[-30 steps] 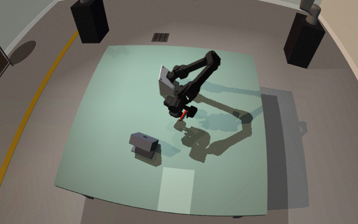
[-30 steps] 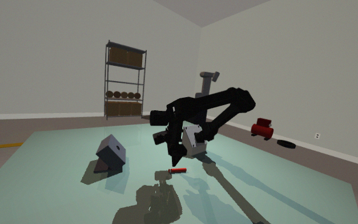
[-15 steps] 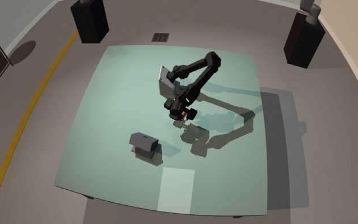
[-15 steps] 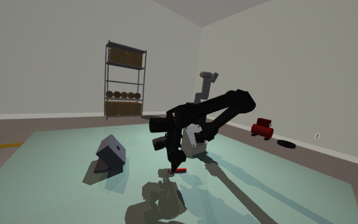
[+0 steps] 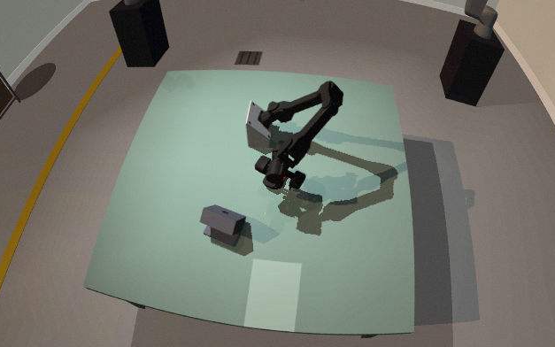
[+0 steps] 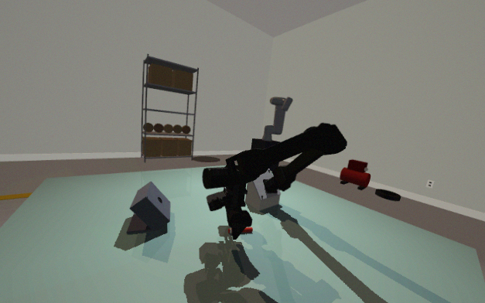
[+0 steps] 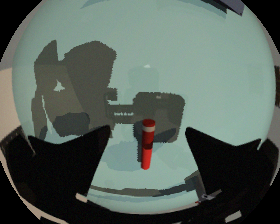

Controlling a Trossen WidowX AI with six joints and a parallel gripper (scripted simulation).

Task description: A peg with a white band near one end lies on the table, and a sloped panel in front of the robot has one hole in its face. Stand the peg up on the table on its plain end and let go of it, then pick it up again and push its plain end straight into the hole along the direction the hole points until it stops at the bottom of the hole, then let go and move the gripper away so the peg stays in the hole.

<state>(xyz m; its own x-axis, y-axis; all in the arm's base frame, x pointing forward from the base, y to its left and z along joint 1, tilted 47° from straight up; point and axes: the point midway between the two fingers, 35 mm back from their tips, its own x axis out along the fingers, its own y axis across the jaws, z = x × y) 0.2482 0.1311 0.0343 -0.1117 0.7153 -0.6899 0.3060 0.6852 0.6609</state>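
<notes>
Now: the peg 10 mm behind my gripper tip. The rest, counted from my gripper tip: sloped panel: 220 mm ahead, 160 mm to the right, 50 mm above.
</notes>
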